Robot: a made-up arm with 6 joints.
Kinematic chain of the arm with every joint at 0, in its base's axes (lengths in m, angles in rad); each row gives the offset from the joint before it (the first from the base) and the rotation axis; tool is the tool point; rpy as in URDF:
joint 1: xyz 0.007 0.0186 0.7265 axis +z
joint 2: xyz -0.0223 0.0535 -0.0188 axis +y
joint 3: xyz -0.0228 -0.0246 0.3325 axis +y
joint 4: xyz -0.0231 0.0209 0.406 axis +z
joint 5: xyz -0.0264 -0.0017 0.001 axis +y
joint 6: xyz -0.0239 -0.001 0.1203 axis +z
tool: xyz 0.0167 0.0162 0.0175 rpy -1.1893 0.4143 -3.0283
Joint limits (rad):
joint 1: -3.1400..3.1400
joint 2: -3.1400..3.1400
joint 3: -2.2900..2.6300
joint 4: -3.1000..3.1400
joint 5: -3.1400..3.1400
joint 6: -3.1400..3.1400
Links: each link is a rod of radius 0.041 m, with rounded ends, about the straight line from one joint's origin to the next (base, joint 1, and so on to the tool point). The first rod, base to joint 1, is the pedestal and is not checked.
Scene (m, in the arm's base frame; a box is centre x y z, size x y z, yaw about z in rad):
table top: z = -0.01
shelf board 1: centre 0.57 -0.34 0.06 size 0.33 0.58 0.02 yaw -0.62
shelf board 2: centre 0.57 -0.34 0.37 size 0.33 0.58 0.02 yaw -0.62
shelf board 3: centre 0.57 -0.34 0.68 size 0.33 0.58 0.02 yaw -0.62
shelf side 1: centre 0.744 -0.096 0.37 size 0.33 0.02 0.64 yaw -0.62
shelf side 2: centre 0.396 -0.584 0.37 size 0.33 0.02 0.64 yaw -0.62
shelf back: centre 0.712 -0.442 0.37 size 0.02 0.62 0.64 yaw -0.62
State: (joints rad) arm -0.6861 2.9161 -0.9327 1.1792 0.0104 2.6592
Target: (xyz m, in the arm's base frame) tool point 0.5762 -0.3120 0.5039
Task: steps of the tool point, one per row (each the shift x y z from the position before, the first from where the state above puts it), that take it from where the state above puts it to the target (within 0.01 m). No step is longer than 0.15 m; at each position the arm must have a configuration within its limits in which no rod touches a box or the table.
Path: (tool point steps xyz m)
1: -0.0300 0.0121 -0.0052
2: -0.0350 0.0188 -0.0022
3: -0.0380 0.0257 0.0007
4: -0.0392 0.0329 0.0027
5: -0.0385 0.0396 0.0040
6: 0.0511 0.0195 0.0979
7: 0.0246 0.0348 0.1009
8: -0.0046 0.0425 0.0969
9: 0.0534 -0.0419 0.0073
10: 0.0526 -0.0381 0.0033
11: 0.0493 -0.0339 -0.0007
12: 0.0435 -0.0291 -0.0038
13: 0.0355 -0.0243 -0.0061

